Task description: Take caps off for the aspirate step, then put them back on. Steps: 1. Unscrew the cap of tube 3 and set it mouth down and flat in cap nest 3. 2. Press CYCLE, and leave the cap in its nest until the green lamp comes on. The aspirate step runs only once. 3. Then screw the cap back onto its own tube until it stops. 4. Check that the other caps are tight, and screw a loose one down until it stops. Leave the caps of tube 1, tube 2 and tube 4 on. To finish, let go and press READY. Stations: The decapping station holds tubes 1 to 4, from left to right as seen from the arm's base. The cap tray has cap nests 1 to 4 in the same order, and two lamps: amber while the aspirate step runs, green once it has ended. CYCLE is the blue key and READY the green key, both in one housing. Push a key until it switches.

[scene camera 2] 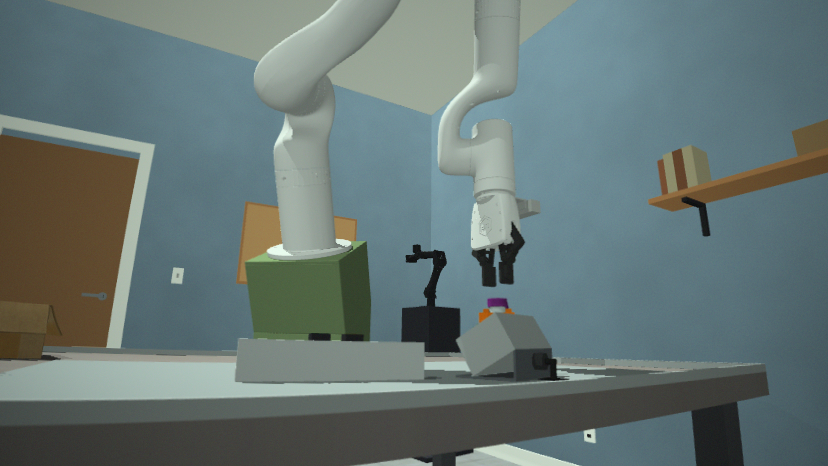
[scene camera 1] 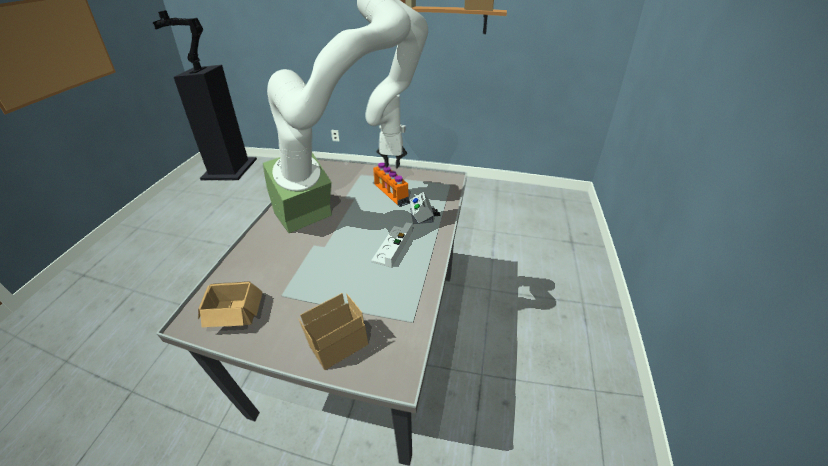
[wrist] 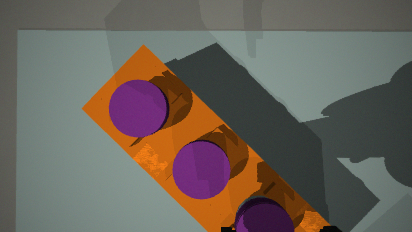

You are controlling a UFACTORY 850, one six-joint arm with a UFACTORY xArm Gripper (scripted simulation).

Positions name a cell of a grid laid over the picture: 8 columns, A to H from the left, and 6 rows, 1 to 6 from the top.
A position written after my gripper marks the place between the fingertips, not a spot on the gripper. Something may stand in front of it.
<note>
In view: my gripper (scene camera 2: E4) and a key housing (scene camera 2: E5).
</note>
